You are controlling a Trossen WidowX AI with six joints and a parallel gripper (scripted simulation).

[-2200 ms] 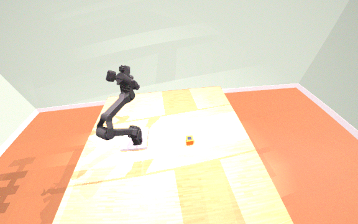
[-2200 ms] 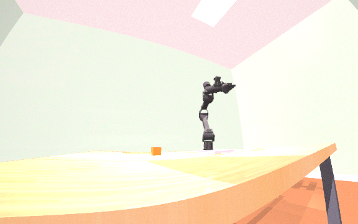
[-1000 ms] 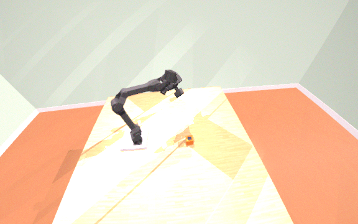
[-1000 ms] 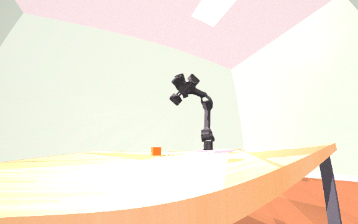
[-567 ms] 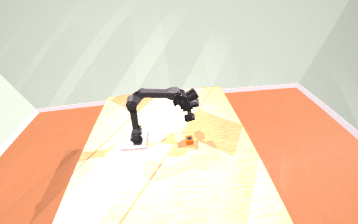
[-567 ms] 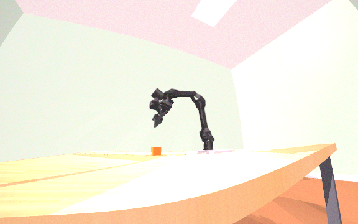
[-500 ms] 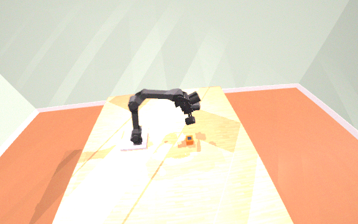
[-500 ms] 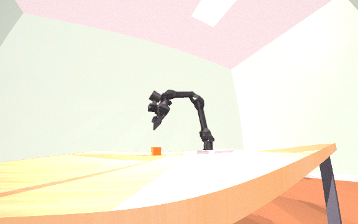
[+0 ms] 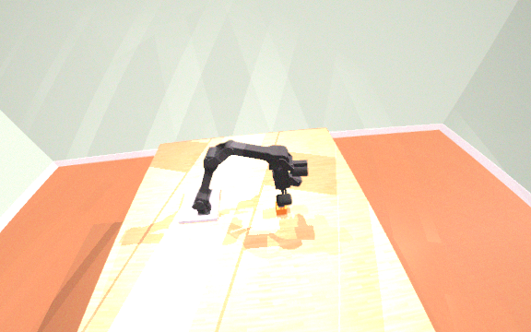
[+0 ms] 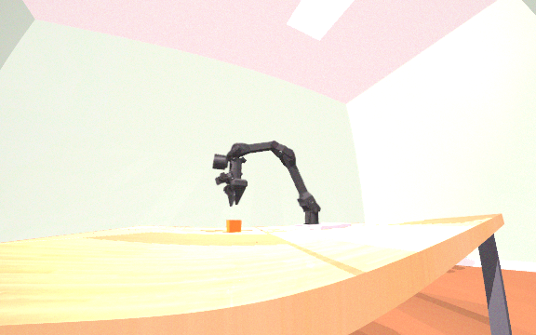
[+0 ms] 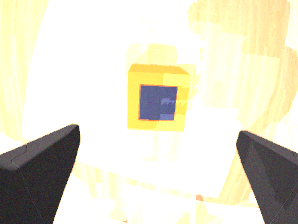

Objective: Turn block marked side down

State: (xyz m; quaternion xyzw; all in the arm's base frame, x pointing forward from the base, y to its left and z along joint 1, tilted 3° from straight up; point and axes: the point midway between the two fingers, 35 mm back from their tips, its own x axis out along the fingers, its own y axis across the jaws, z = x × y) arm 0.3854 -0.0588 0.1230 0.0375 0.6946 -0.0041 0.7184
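Now: gripper tip 7 cm above the block.
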